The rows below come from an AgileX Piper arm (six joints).
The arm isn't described. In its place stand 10 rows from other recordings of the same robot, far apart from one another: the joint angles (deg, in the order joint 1, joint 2, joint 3, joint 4, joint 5, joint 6), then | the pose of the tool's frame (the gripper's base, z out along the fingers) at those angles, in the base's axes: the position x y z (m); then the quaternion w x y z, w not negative.
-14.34 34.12 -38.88 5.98 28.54 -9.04 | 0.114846, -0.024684, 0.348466, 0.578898, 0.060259, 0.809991, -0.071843
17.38 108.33 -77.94 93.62 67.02 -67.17 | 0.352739, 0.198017, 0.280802, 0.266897, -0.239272, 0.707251, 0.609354
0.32 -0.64 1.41 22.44 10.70 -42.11 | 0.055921, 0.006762, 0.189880, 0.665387, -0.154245, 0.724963, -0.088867
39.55 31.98 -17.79 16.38 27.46 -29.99 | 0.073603, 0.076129, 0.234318, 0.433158, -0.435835, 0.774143, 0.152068
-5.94 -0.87 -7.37 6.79 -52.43 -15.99 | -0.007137, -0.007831, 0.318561, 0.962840, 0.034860, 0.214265, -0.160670
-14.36 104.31 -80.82 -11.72 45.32 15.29 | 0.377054, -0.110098, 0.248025, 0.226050, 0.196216, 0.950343, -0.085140
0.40 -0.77 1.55 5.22 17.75 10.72 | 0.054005, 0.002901, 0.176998, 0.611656, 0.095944, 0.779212, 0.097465
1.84 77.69 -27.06 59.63 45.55 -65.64 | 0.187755, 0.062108, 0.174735, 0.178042, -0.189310, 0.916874, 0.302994
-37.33 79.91 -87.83 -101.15 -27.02 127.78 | 0.270171, -0.155028, 0.495606, 0.742488, 0.187517, 0.638817, 0.073907
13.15 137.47 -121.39 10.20 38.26 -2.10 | 0.527437, 0.133471, 0.190648, 0.337110, -0.078011, 0.931895, 0.108829
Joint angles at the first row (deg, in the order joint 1, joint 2, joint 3, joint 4, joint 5, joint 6):
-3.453 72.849 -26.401 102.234 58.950 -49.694
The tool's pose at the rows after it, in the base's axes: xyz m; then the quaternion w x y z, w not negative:
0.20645, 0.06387, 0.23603, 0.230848, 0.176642, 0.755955, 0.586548
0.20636, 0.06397, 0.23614, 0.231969, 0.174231, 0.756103, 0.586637
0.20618, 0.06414, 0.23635, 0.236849, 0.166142, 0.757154, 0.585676
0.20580, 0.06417, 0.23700, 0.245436, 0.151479, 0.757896, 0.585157
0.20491, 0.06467, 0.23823, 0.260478, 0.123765, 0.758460, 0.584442
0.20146, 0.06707, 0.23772, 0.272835, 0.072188, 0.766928, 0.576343
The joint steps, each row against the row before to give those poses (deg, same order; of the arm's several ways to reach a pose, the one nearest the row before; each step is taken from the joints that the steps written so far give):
-0.002 0.000 0.000 -0.002 0.005 -0.181
0.002 0.001 0.000 0.003 0.108 -0.286
-0.001 0.000 0.001 -0.001 0.206 -1.076
-0.137 -0.001 -0.002 -0.002 0.622 -1.902
-0.133 0.001 0.000 0.001 1.186 -3.472
0.128 -0.002 0.001 -2.093 1.586 -4.664

